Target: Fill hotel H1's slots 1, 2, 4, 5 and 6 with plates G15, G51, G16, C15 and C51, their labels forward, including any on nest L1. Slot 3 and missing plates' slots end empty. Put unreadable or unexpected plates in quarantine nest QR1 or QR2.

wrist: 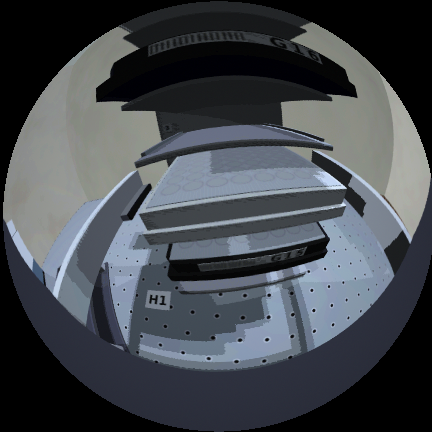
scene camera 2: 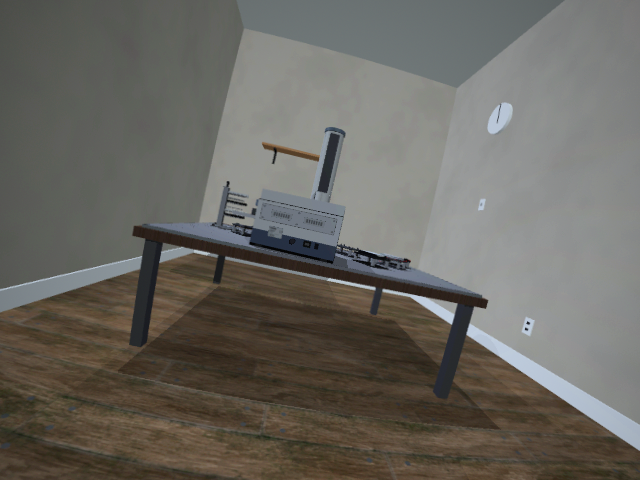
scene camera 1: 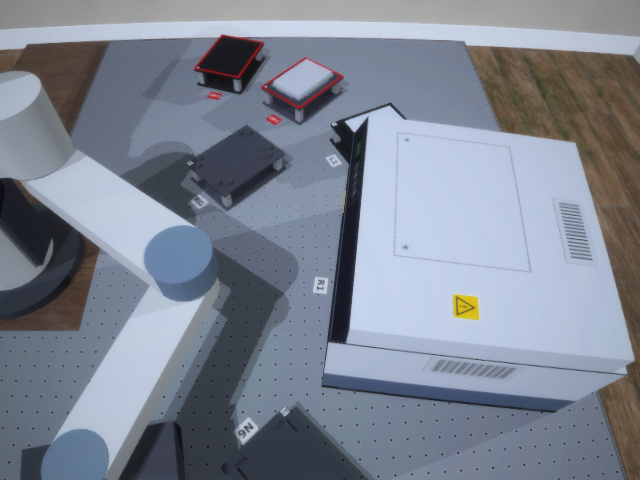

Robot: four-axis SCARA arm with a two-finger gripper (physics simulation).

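In the wrist view my gripper is open, its fingers on either side of an unlabelled pale plate in hotel H1. Below it, plate G15 faces forward. The shelf directly above the pale plate, by tag 3, is bare. Black plate G16 sits higher, label forward. Hotel H1 also shows at the table's far left in scene camera 2. A white plate lies on one red-rimmed quarantine nest; the other quarantine nest is bare. Nest L1 is partly hidden and bears something pale.
A large white instrument marked R1 stands at the right in scene camera 1. Dark nest RG is left of it. Nest N6 is at the bottom edge. The arm spans the left side.
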